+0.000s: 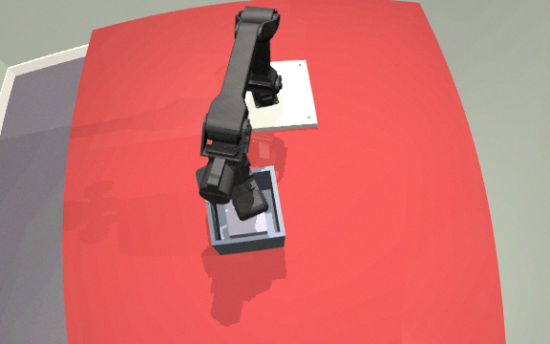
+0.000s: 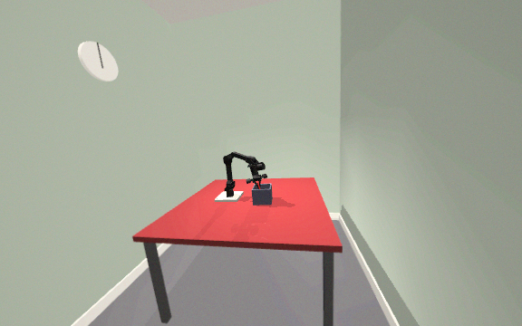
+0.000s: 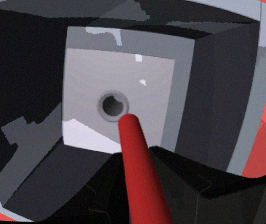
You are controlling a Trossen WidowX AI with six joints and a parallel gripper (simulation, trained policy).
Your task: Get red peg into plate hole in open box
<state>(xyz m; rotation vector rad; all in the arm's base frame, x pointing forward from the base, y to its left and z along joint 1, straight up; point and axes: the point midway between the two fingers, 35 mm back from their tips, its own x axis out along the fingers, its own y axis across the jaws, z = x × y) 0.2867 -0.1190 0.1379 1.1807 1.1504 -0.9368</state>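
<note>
The red peg lies 1 cm above my gripper tip.
</note>
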